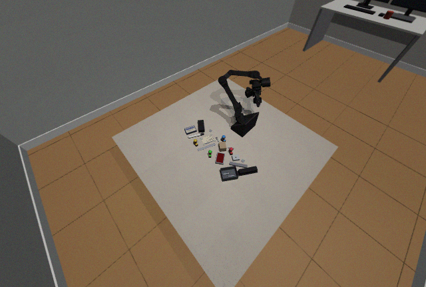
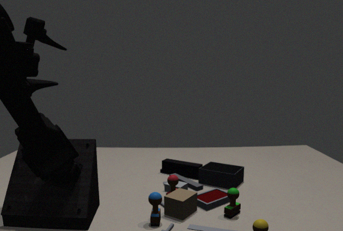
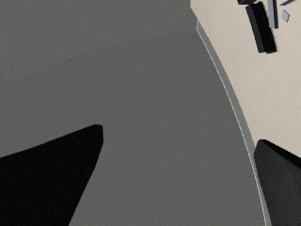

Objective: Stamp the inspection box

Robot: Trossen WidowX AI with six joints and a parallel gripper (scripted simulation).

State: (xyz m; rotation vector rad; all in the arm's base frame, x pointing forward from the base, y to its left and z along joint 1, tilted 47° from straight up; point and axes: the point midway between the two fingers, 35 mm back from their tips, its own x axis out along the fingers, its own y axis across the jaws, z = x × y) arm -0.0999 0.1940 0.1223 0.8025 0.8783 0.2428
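My gripper tip is now 400 mm short of the green-knobbed stamp, 310 mm above it and 10 mm to the left of it. The rest, counted from my gripper tip: tan block (310 mm below, 280 mm ahead, 10 mm to the right); blue-knobbed stamp (310 mm below, 230 mm ahead, 60 mm to the right); red ink pad (350 mm ahead, 330 mm below, 60 mm to the left).
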